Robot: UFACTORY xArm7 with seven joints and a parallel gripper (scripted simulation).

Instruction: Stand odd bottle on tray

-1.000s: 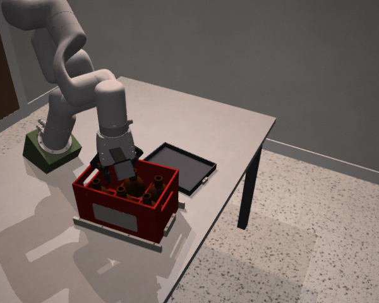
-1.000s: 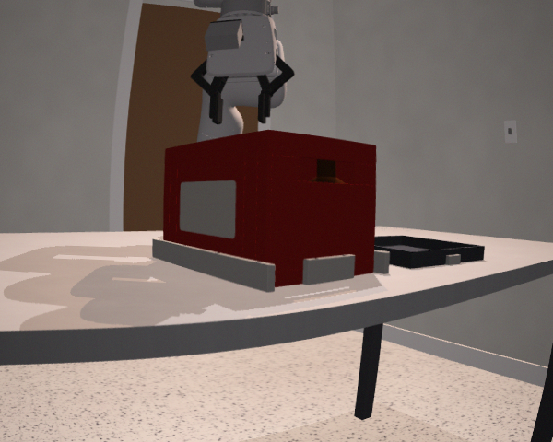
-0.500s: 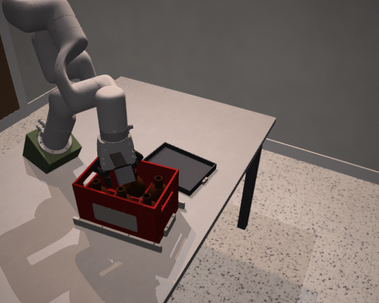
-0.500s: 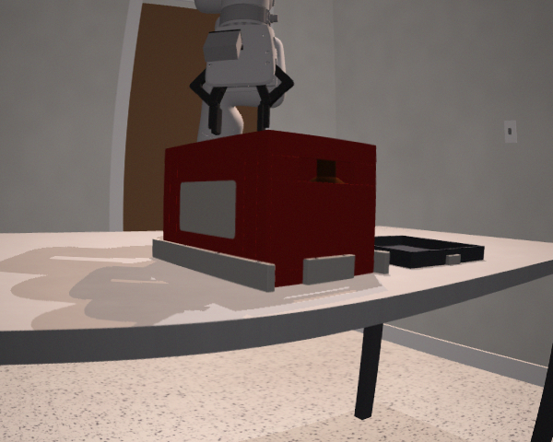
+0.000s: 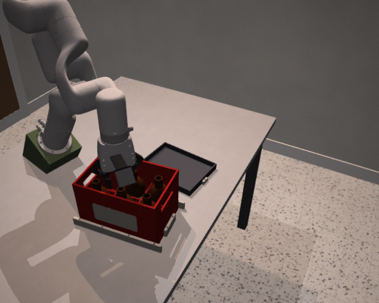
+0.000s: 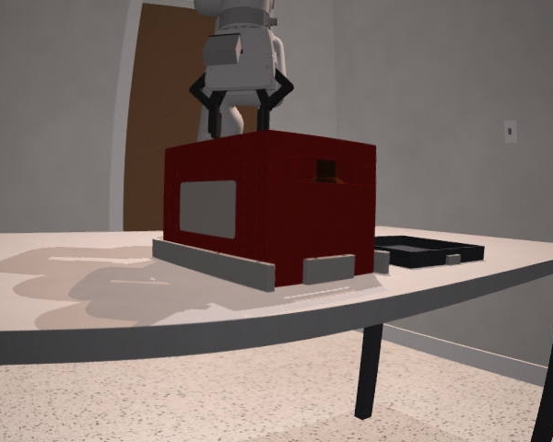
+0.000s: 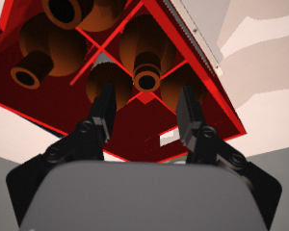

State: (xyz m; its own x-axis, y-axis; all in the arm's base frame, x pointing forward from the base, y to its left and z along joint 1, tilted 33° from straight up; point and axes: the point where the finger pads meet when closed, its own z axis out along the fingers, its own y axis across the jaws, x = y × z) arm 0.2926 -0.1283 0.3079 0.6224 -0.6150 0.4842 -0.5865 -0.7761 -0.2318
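My hand is 12 cm above the red crate and 4 cm to the right of it. Also, from my hand: black tray: 33 cm to the left, 19 cm below, 4 cm ahead.
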